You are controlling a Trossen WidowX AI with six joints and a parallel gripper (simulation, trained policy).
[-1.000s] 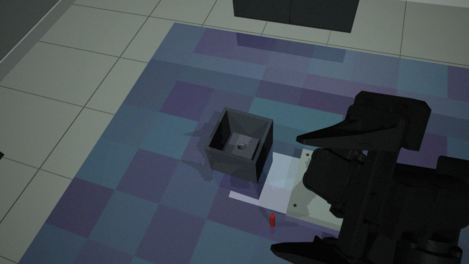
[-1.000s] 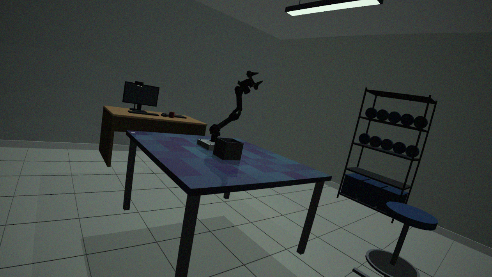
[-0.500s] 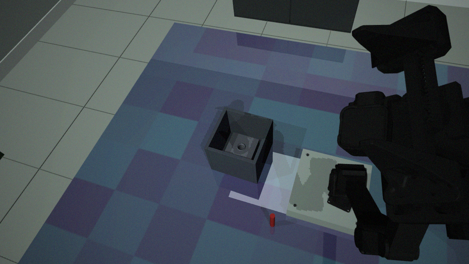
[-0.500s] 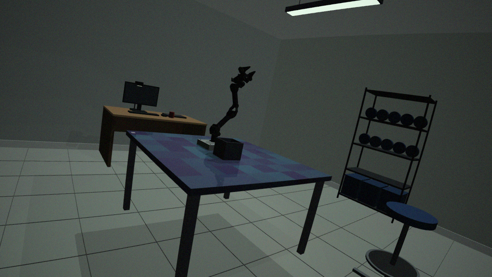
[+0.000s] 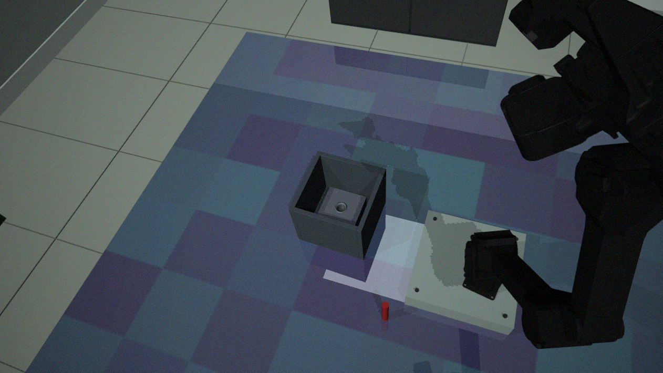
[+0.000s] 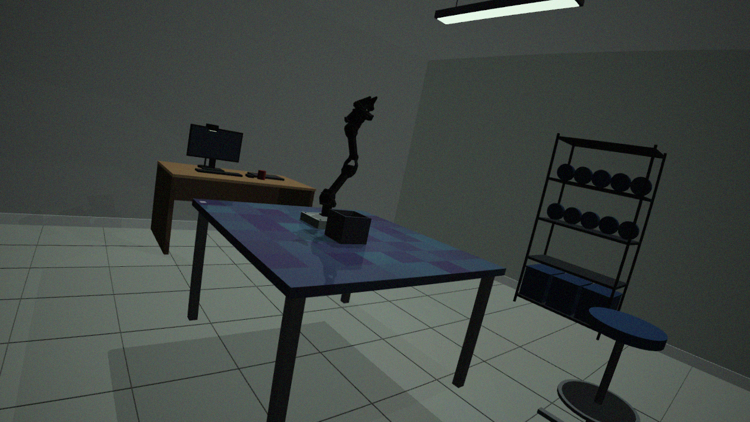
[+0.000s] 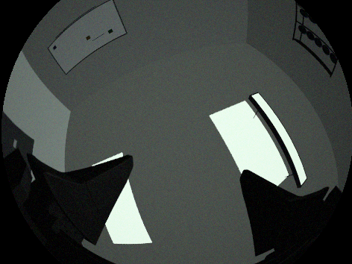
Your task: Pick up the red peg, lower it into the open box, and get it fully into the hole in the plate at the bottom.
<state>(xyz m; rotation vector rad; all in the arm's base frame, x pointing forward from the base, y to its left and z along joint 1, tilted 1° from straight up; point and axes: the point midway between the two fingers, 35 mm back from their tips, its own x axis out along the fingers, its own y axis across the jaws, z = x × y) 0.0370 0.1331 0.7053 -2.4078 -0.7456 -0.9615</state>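
Now: the red peg 740 mm below my gripper tip, 90 mm ahead of it and 10 mm to the left of it. Also, from my gripper tip: grey plate (730 mm below, 280 mm ahead, 150 mm to the right).
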